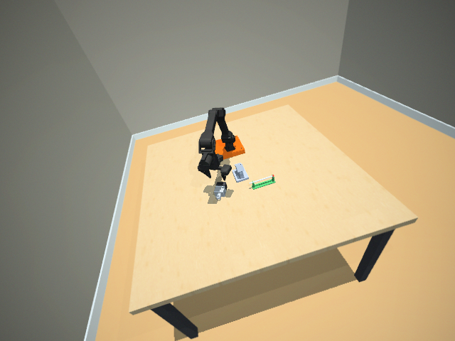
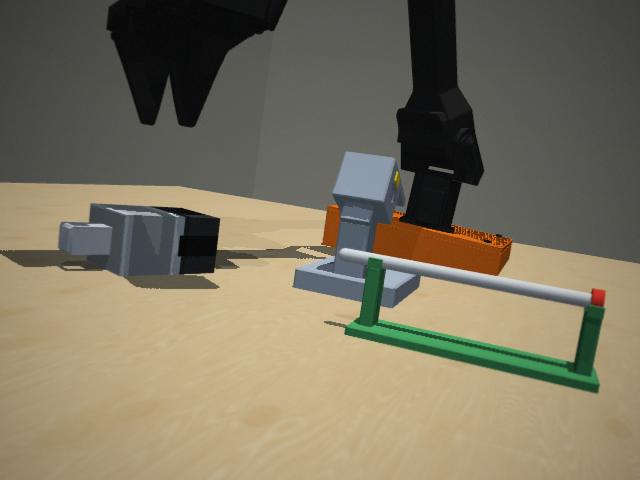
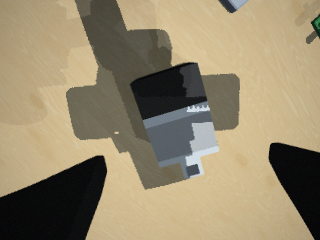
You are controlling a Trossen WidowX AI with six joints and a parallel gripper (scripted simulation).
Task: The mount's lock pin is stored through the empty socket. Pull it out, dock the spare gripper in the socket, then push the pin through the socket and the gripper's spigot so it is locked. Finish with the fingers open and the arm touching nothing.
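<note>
The spare gripper lies 90 mm below my gripper tip, 10 mm to the right of it and 10 mm ahead of it. Also, from my gripper tip: green rack: 240 mm to the left, 90 mm below, 80 mm ahead; grey mount: 160 mm to the left, 60 mm below, 60 mm behind.
</note>
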